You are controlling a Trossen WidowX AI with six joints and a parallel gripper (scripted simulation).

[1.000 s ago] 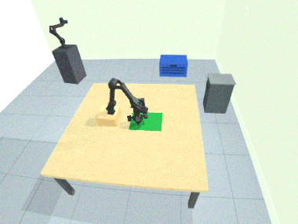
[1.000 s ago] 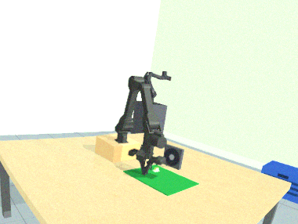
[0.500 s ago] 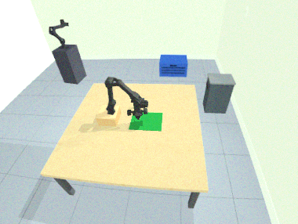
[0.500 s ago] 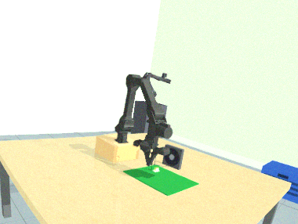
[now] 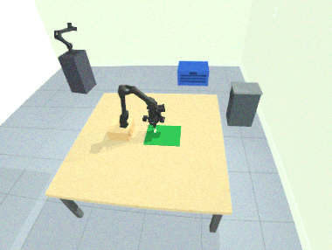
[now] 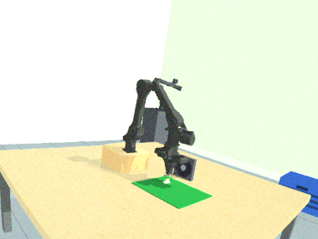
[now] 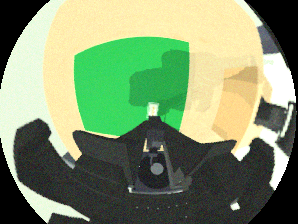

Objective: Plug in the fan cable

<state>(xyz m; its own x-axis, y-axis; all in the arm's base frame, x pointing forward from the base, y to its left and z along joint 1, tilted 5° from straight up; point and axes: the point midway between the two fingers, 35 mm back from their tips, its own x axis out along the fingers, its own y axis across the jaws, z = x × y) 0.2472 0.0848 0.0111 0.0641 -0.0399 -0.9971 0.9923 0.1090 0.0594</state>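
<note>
Now: the green board 80 mm ahead of my gripper tip, 30 mm to the right of it and 80 mm below it. Round my gripper tip: dark plug 10 mm to the left, 10 mm above; black fan 40 mm behind, 140 mm to the left.
</note>
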